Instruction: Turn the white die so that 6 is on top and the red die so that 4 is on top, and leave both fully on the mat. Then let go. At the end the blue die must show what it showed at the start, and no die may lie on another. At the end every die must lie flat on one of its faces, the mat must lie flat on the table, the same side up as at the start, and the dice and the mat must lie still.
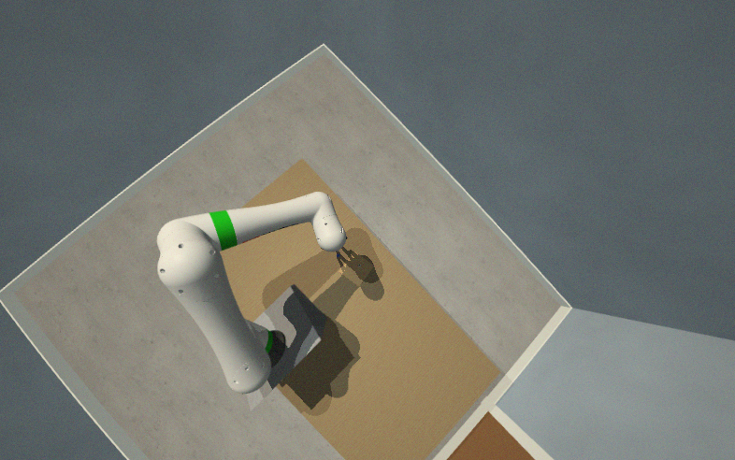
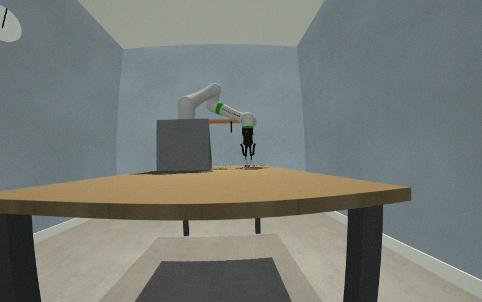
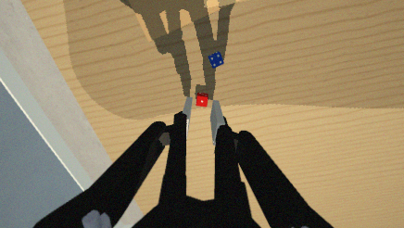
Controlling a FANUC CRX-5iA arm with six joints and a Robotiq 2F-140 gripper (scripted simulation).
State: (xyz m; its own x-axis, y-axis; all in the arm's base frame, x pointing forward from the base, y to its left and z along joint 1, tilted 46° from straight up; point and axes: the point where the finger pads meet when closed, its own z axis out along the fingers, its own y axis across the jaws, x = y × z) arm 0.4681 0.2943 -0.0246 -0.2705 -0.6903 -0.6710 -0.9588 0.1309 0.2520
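My hand is 5 cm above the red die and 1 cm to the left of it. Also, from my hand: blue die (6 cm to the right, 5 cm below, 3 cm behind); white die (18 cm to the right, 4 cm below, 3 cm ahead); tan mat (18 cm to the right, 5 cm below).
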